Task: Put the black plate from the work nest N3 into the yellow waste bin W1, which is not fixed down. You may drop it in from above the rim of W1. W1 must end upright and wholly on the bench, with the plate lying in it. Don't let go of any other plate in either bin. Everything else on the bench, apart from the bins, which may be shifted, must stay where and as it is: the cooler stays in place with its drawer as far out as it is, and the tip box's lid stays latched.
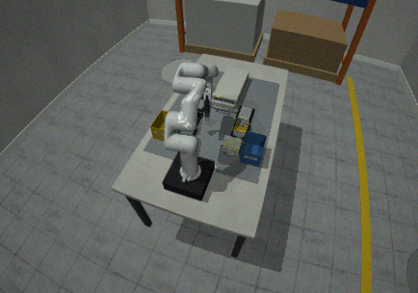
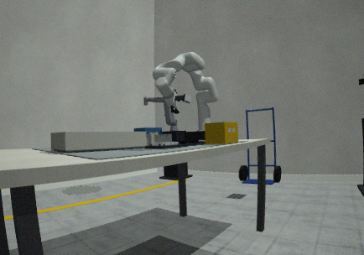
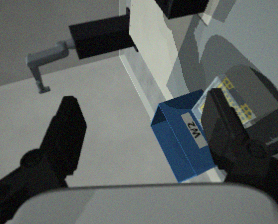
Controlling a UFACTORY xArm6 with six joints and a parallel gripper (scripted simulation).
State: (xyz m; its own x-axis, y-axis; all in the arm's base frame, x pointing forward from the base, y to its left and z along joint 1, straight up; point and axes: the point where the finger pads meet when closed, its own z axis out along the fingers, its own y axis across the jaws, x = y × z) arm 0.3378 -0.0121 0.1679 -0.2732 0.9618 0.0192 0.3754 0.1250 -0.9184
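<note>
My hand is 23 cm above the black plate, 16 cm to the right of it and 15 cm short of it. Also, from my hand: white plate: 23 cm below, 16 cm to the left, 2 cm behind; then dark grey nest N3: 24 cm below, 16 cm to the left, 15 cm ahead; then label N3: 24 cm below, 17 cm to the left, 8 cm ahead.
</note>
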